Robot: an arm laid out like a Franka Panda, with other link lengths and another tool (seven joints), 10 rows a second.
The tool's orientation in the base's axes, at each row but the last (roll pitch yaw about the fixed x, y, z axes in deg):
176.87 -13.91 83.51
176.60 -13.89 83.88
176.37 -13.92 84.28
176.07 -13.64 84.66
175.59 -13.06 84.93
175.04 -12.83 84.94
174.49 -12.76 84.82
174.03 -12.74 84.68
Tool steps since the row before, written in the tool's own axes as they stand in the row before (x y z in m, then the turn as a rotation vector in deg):
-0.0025 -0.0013 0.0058 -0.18 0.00 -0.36
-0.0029 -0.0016 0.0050 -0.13 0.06 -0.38
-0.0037 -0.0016 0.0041 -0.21 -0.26 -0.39
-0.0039 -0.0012 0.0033 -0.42 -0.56 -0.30
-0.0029 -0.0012 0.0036 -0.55 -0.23 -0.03
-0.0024 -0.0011 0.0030 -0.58 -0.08 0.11
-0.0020 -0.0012 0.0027 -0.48 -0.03 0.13
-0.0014 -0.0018 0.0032 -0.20 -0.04 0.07
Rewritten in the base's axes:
-0.0011 -0.0009 -0.0063 -0.05 -0.26 0.31
-0.0015 -0.0014 -0.0056 0.01 -0.22 0.34
-0.0016 -0.0024 -0.0050 -0.31 -0.26 0.31
-0.0012 -0.0029 -0.0042 -0.62 -0.41 0.15
-0.0011 -0.0019 -0.0042 -0.28 -0.52 -0.11
-0.0010 -0.0016 -0.0035 -0.12 -0.53 -0.24
-0.0011 -0.0012 -0.0032 -0.06 -0.44 -0.24
-0.0015 -0.0005 -0.0036 -0.05 -0.18 -0.12

